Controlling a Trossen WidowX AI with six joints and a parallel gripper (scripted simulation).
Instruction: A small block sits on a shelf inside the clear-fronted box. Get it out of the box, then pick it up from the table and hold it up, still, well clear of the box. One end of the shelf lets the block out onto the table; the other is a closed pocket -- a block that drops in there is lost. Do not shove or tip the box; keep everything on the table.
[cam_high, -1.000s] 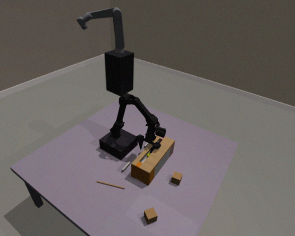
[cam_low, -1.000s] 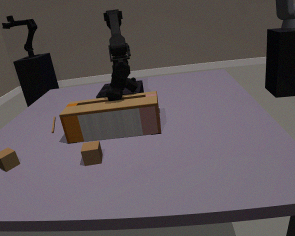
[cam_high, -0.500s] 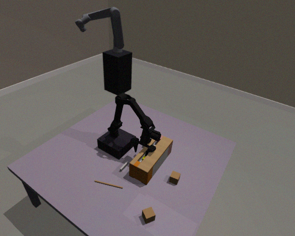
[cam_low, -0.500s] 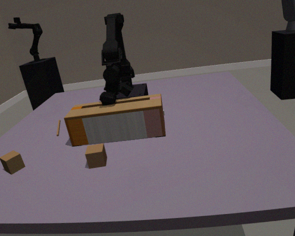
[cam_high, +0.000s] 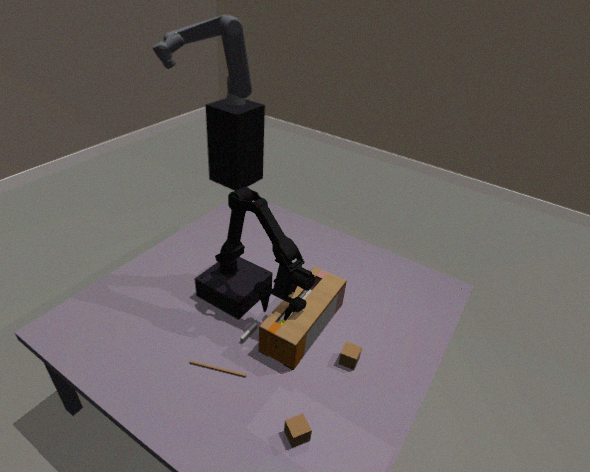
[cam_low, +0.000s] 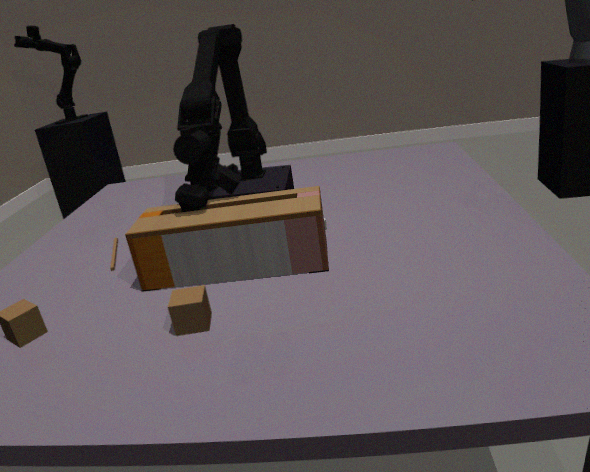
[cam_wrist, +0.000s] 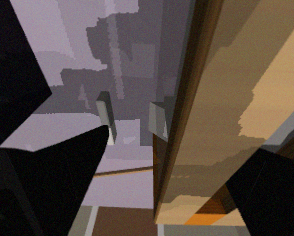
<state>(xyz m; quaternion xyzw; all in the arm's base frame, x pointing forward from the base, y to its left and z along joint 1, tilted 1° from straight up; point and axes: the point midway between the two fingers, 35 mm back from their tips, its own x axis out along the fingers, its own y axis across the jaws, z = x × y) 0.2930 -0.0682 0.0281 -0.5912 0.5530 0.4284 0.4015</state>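
Right now the small yellow block is 60 mm ahead of my gripper tip and 20 mm to the right of it. The rest, counted from my gripper tip: thin wooden stick (250 mm to the right, 80 mm below, 50 mm behind); long tan box (90 mm to the left, 30 mm ahead, 20 mm below).
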